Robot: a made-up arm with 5 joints.
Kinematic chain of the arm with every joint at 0, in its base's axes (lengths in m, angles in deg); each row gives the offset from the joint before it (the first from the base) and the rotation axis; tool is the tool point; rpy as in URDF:
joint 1: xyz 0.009 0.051 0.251 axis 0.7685 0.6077 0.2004
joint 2: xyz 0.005 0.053 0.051 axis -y
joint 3: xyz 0 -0.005 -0.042 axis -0.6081 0.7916 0.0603
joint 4: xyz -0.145 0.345 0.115 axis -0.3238 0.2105 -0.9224
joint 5: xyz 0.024 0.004 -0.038 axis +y
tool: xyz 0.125 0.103 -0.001 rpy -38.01 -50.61 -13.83
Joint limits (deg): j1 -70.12..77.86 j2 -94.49..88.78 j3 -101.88..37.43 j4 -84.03..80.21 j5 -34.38..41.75
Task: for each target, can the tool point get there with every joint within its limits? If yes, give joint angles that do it. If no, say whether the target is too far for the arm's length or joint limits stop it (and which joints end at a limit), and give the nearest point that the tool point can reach.
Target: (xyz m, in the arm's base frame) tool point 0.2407 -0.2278 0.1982
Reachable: no: joint limits stop it (at a limit: joint 1, joint 3, joint 5) | nearest point 0.2524 -0.0559 0.4273 | short by 0.287 m
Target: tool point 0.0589 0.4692 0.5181
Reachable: yes | joints -33.55 -64.78 -84.85 3.70 -18.85
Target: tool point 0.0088 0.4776 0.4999
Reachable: yes | joints 5.18 -13.79 -40.29 2.37 20.55
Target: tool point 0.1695 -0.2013 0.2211
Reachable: no: joint limits stop it (at a limit: joint 1, joint 3, joint 4, joint 5) | nearest point 0.2198 -0.0759 0.4448 | short by 0.261 m
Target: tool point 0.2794 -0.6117 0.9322
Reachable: no: too far | nearest point 0.1985 -0.2309 0.7527 | short by 0.429 m
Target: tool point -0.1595 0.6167 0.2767
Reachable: yes | joints -31.61 -7.23 -38.64 -42.57 -17.19
